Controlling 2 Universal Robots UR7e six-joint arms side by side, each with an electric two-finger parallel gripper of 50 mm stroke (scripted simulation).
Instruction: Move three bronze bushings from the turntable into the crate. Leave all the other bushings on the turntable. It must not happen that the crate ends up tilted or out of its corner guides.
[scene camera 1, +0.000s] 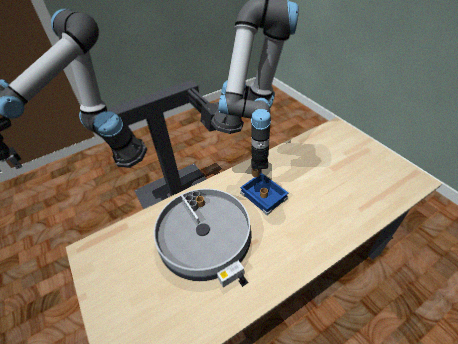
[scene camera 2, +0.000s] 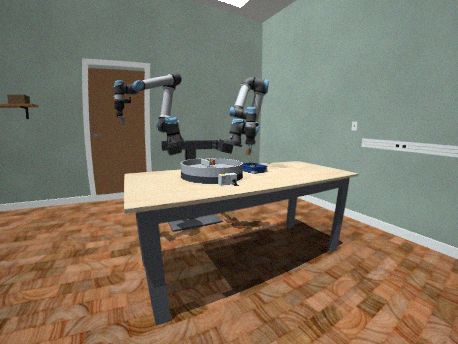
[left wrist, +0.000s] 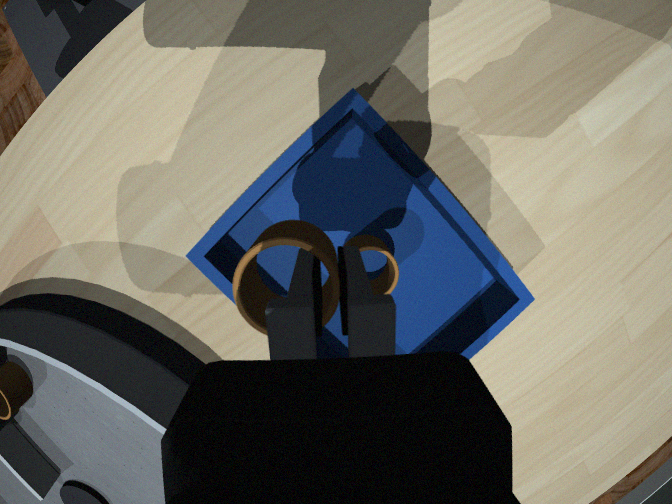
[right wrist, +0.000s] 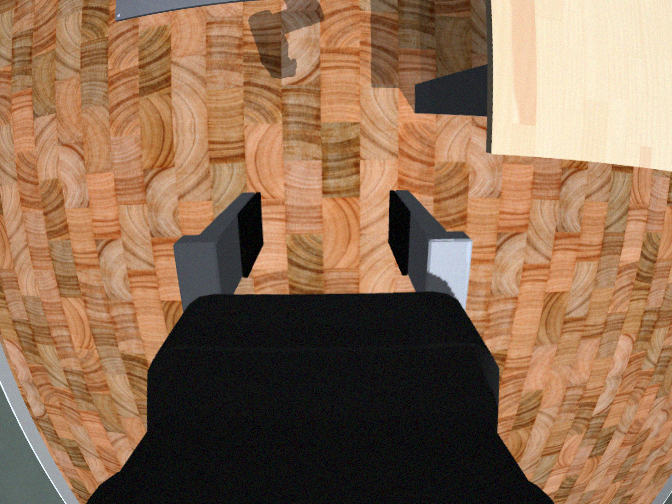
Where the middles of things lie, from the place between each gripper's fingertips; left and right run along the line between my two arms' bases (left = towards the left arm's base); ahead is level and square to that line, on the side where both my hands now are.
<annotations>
Right now my left hand is 4 cm short of the blue crate (scene camera 1: 251, 189), 1 cm to the right of it and 14 cm above it. Round my left hand: turntable (scene camera 1: 222, 230) (13 cm ahead, 35 cm to the right, 11 cm below).
I see the turntable 63 cm to the left of my right hand, 44 cm ahead of it and 33 cm below it. From my right hand the other things lie so: blue crate: 99 cm to the left, 35 cm below, 35 cm ahead.
</annotations>
